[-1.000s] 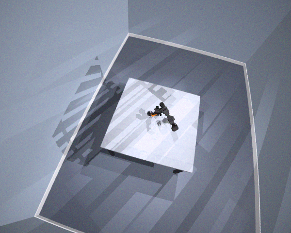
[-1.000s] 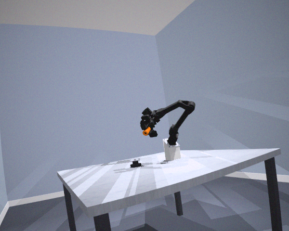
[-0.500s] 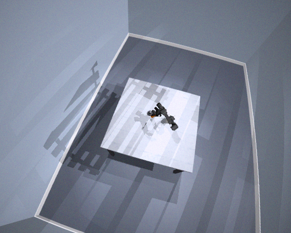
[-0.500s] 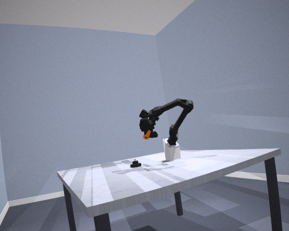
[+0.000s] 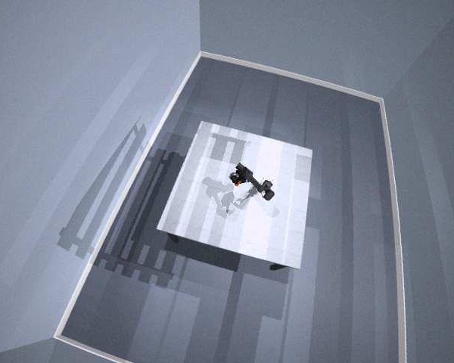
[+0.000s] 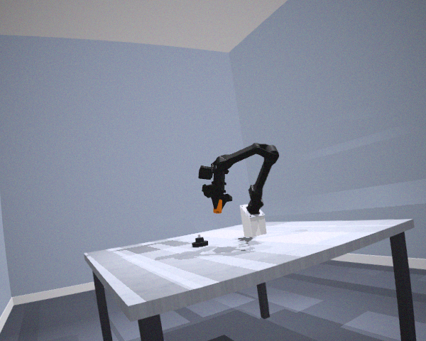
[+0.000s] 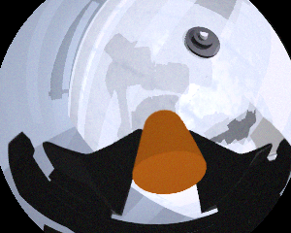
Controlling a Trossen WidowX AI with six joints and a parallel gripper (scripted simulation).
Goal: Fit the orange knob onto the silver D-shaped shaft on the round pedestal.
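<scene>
The orange knob is 3 cm above my gripper tip, 1 cm to the right of it and 1 cm behind it. The rest, counted from my gripper tip: pedestal (15 cm to the right, 14 cm below, 5 cm ahead).
</scene>
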